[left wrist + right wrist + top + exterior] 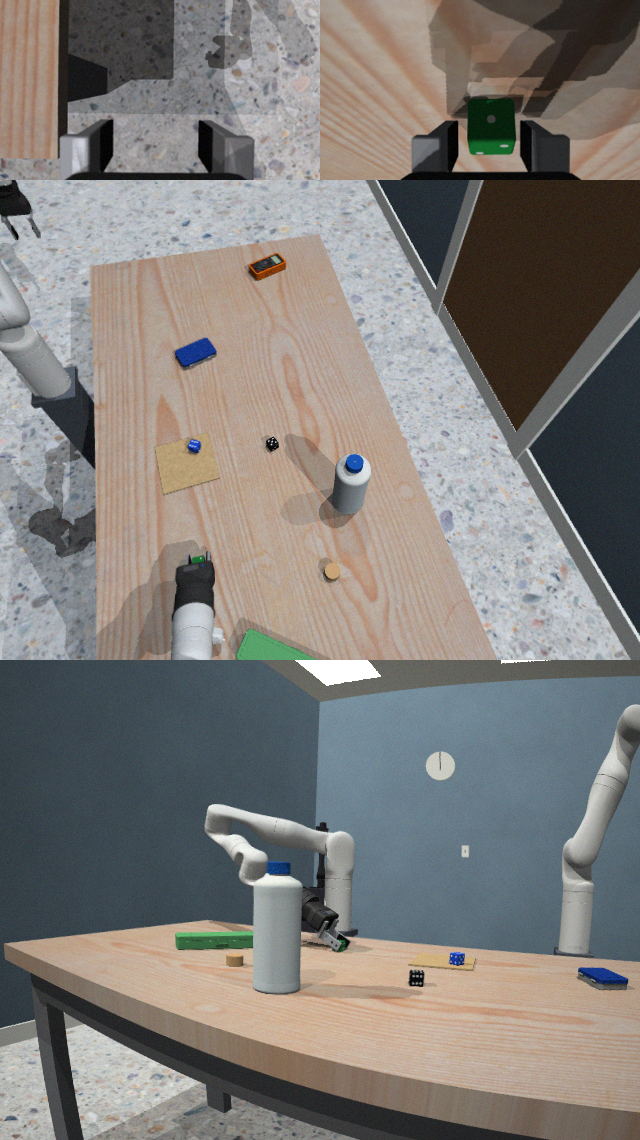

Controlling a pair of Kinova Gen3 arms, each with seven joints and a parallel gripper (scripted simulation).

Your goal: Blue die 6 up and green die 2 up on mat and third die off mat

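Now: the green die 1 cm below my right hand. Round my right hand: green case 25 cm to the right, 16 cm ahead, 1 cm below; then tan mat 27 cm to the left, 2 cm below, 1 cm behind; then wooden disc 29 cm ahead, 9 cm to the right, 1 cm below.
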